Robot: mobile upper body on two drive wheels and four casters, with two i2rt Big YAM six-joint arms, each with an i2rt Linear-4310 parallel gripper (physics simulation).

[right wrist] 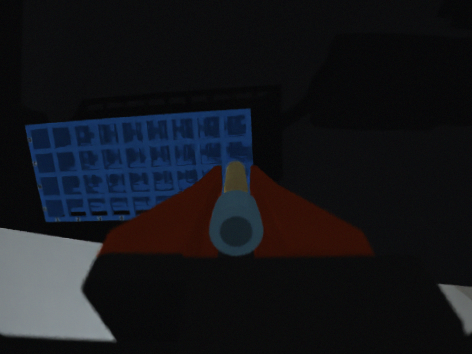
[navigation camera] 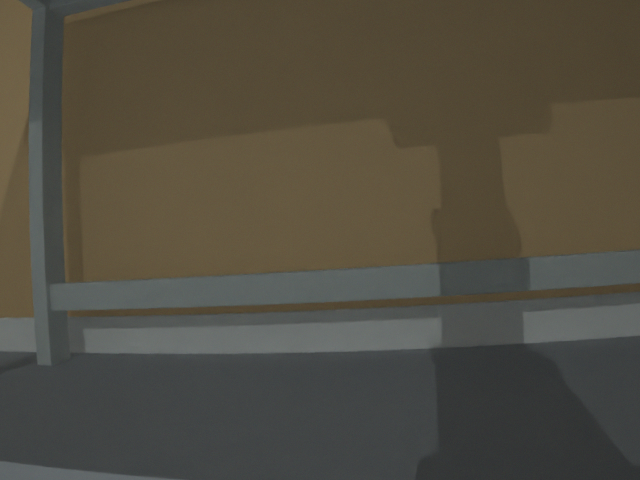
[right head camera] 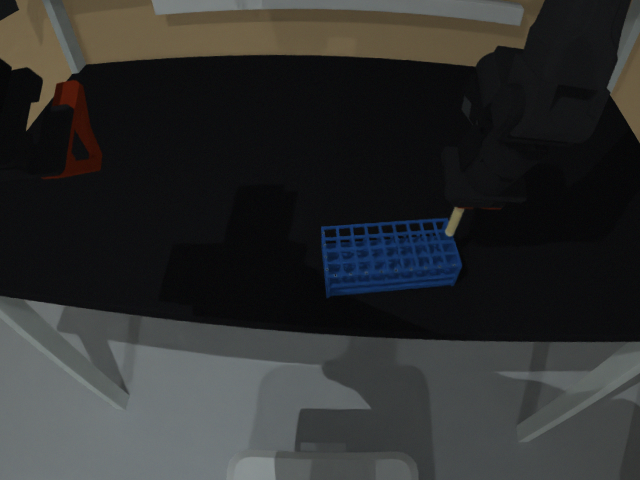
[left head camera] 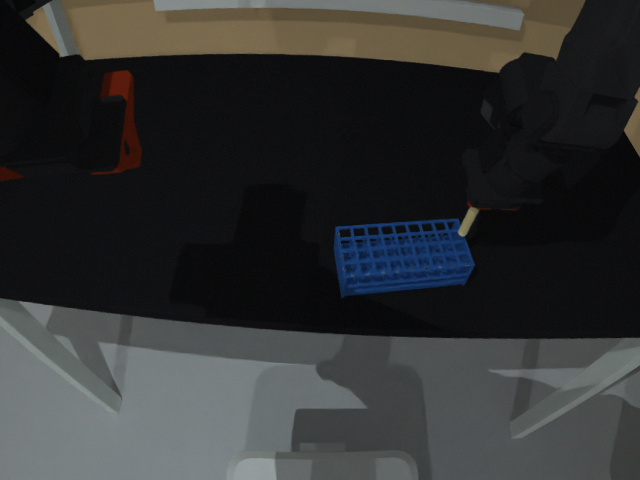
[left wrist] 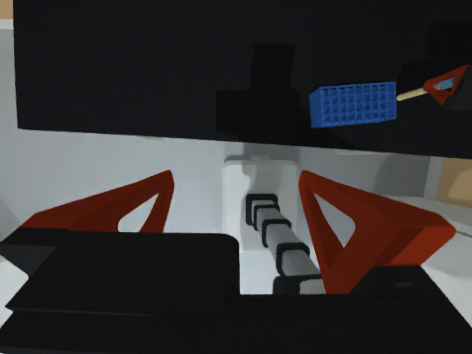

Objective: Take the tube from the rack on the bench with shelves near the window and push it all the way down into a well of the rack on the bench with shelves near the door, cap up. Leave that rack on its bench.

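Frame: origin at the left arm's base, x ahead, y right, z down, level; metres.
Where they show: left gripper, fingertip midpoint: [right head camera: 53, 167] [left head camera: 85, 162] [left wrist: 236, 177]; right gripper, fingertip midpoint: [right wrist: 235, 176] [right head camera: 459, 200] [left head camera: 473, 201] [left wrist: 427, 84].
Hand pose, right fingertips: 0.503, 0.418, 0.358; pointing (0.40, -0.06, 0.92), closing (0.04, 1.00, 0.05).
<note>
After its pixels a point has its place, as x, y, z.
A blue rack [left head camera: 403, 260] {0.460, 0.323, 0.439} [right head camera: 390, 260] {0.461, 0.327, 0.441} [left wrist: 357, 105] {0.488, 0.345, 0.466} [right wrist: 115, 150] {0.499, 0.296, 0.466} with rows of square wells stands on the black bench top [left head camera: 289, 129] {0.826, 0.144, 0.496} [right head camera: 279, 129] {0.828, 0.134, 0.496} [left wrist: 125, 65] {0.591, -0.258, 0.496}. My right gripper [right wrist: 235, 176] {0.503, 0.418, 0.358} is shut on the tube, a pale yellow tube [left head camera: 468, 222] {0.487, 0.414, 0.384} [right head camera: 453, 222] {0.488, 0.413, 0.386} [left wrist: 412, 94] {0.491, 0.410, 0.381} [right wrist: 235, 177] {0.502, 0.418, 0.360} with a blue-grey cap that faces up toward the right wrist camera. The tube's lower end shows at the rack's far right corner, above or beside it; its exact height over the wells I cannot tell. My left gripper [left wrist: 236, 177] {0.341, 0.010, 0.138} is open and empty, left of the rack.
Below the bench edge, the robot's pale base [left head camera: 323, 465] {0.281, 0.226, 1.150} [right head camera: 323, 465] {0.281, 0.228, 1.150} [left wrist: 232, 185] {0.163, 0.033, 1.150} shows. A grey bench leg [left head camera: 62, 361] {0.480, -0.488, 0.971} [right head camera: 64, 356] {0.478, -0.488, 0.952} stands at the left. A grey rail [left head camera: 341, 10] {1.180, 0.262, 0.378} [right head camera: 341, 10] {1.179, 0.266, 0.379} [navigation camera: 258, 284] runs along the tan wall [navigation camera: 258, 206] {1.197, 0.023, 1.084}.
</note>
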